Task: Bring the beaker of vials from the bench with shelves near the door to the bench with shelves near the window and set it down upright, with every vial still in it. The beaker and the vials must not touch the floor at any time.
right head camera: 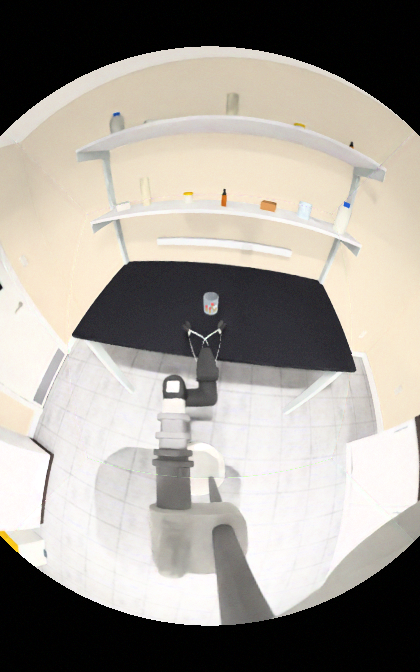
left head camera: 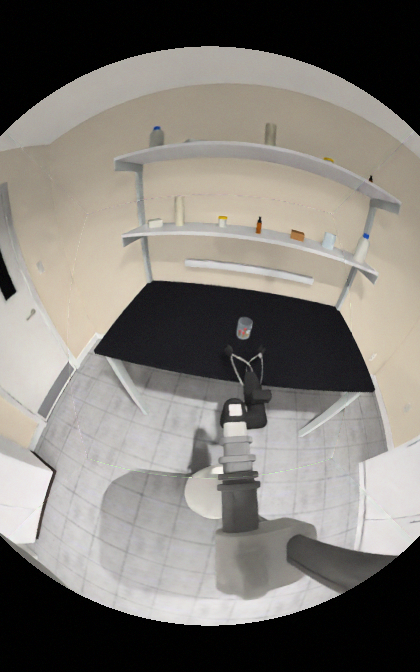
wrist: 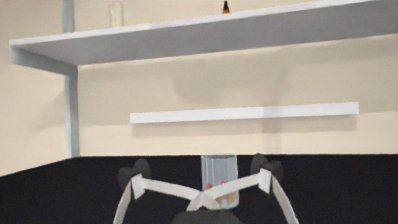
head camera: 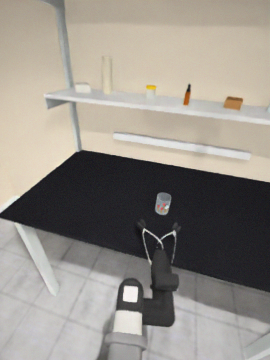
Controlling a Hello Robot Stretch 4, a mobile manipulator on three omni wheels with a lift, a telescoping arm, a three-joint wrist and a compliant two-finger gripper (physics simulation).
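Note:
The clear glass beaker (head camera: 163,204) (left head camera: 244,328) (right head camera: 211,304) (wrist: 219,172) stands upright on the black bench top (head camera: 90,200) (left head camera: 165,330) (right head camera: 135,310) (wrist: 75,195). Small vials with red and pale caps show inside it; their number is unclear. My gripper (head camera: 159,227) (left head camera: 245,351) (right head camera: 204,326) (wrist: 200,168) is open and empty, its fingers pointing toward the bench's back wall. The fingertips are on the near side of the beaker, apart from it. In the wrist view the beaker shows beyond the fingers, right of their middle, partly behind the right finger's strip.
A lower shelf (head camera: 165,106) (left head camera: 200,231) (right head camera: 165,208) (wrist: 200,40) holds a tall pale cylinder (head camera: 107,75), a yellow-lidded jar (head camera: 151,91), an orange bottle (head camera: 187,96) and a brown box (head camera: 233,103). A white rail (head camera: 180,145) runs along the wall. A door (left head camera: 25,330) is at the left.

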